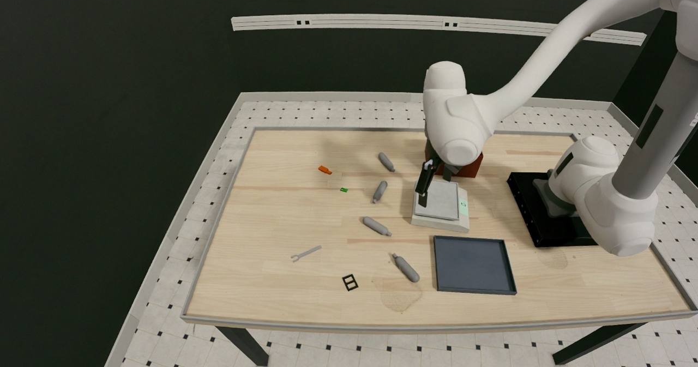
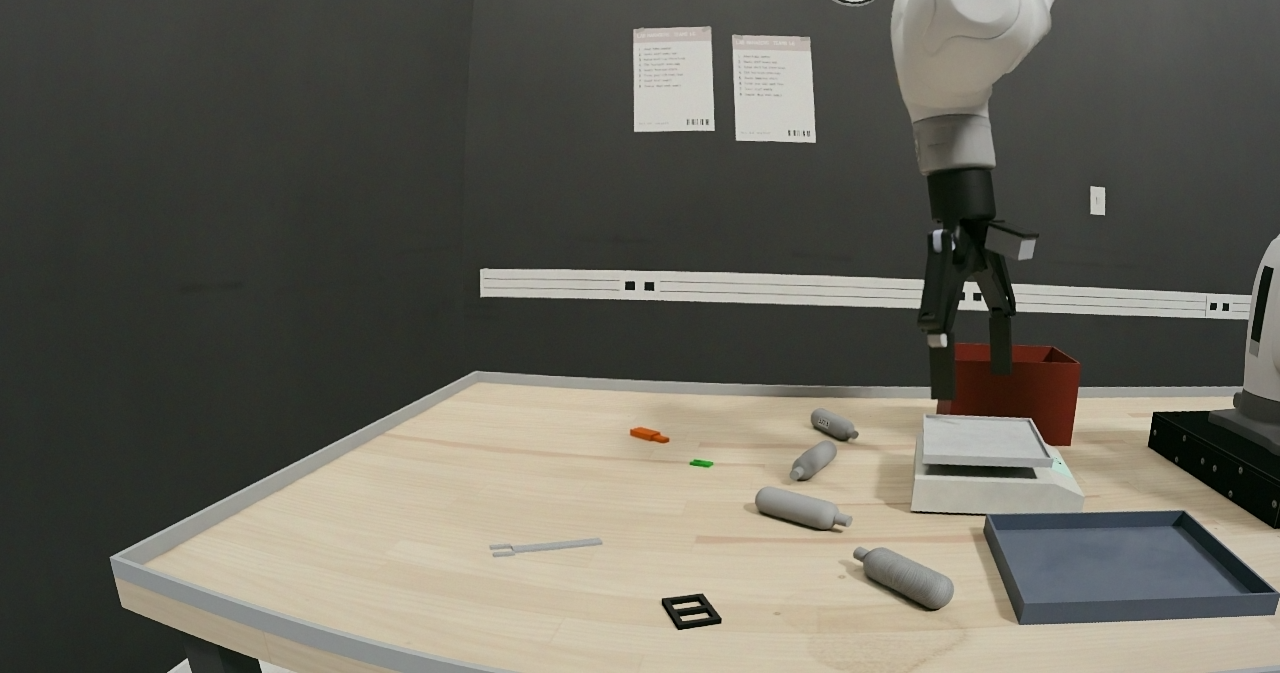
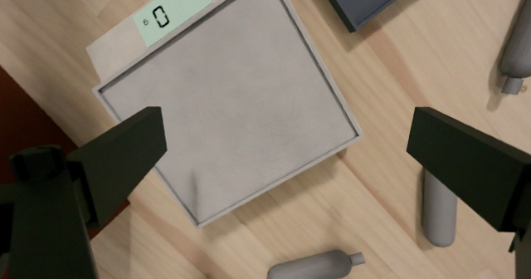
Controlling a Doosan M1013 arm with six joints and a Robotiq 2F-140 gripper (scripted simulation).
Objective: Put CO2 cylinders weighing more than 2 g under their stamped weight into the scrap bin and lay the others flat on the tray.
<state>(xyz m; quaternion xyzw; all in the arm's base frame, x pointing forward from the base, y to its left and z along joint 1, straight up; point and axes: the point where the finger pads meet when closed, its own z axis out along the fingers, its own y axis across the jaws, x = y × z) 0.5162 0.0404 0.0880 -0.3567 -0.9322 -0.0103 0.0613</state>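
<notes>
Right now the grey scale platform is 3 cm behind my hand, 3 cm to the right of it and 9 cm below it. The rest, counted from my hand: red scrap bin: 13 cm behind, 28 cm to the right, 11 cm below; then white scale: 4 cm behind, 3 cm to the right, 10 cm below; then dark grey tray: 12 cm behind, 20 cm to the left, 13 cm below.
</notes>
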